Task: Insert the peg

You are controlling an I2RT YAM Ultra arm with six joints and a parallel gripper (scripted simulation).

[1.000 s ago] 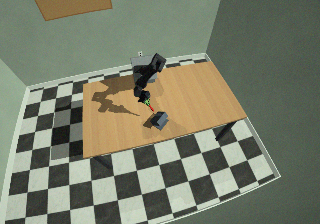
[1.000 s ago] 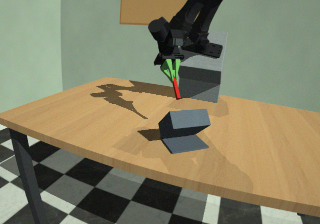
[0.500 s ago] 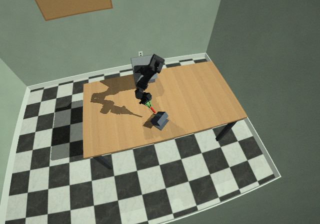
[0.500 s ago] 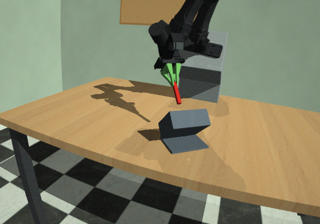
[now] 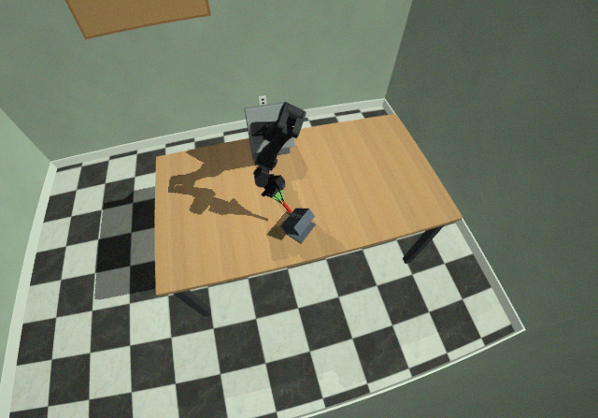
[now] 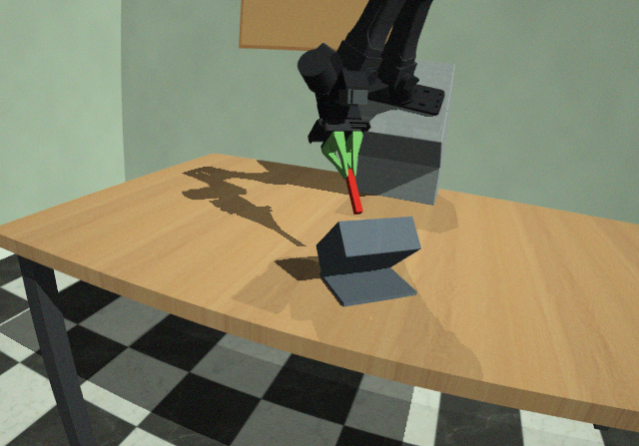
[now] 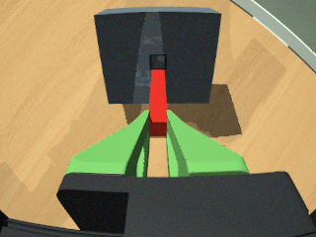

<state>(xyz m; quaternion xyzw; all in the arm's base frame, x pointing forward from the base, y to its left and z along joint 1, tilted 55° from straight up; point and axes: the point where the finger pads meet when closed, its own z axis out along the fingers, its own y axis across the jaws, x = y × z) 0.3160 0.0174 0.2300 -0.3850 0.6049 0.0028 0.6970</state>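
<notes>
Right now the grey base plate is 70 mm ahead of my hand, 90 mm to the left of it and 160 mm below it. The rest, counted from my hand: red peg: 10 mm ahead, 20 mm to the left, 30 mm below.
</notes>
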